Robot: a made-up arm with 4 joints.
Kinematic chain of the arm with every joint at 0, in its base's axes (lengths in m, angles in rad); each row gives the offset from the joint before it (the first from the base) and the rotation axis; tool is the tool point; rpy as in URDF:
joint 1: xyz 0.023 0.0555 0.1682 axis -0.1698 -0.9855 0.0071
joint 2: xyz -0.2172 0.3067 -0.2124 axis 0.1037 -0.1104 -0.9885
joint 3: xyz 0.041 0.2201 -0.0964 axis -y
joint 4: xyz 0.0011 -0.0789 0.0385 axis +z
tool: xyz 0.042 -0.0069 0.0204 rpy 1.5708 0 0
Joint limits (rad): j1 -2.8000..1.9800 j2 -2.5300..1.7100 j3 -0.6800..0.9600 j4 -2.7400..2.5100
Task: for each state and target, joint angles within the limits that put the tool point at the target. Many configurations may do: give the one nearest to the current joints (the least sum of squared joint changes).
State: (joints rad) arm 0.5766 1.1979 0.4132 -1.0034
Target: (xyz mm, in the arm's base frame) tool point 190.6 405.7 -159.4
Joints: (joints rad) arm 1.0936 0.3052 0.9497 -0.6611
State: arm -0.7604 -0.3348 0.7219 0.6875
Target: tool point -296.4 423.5 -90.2
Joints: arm 0.0287 -1.1492 0.9600 -0.1916
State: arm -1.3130 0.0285 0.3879 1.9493
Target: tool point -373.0 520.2 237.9
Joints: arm -0.7537 -0.5901 0.4424 2.2722
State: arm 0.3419 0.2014 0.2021 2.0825
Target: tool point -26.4 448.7 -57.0
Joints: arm 0.0025 0.9285 -0.0047 1.9948
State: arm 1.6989 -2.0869 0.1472 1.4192
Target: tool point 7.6 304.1 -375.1
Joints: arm 0.9102 -1.9214 -0.6800 1.2309
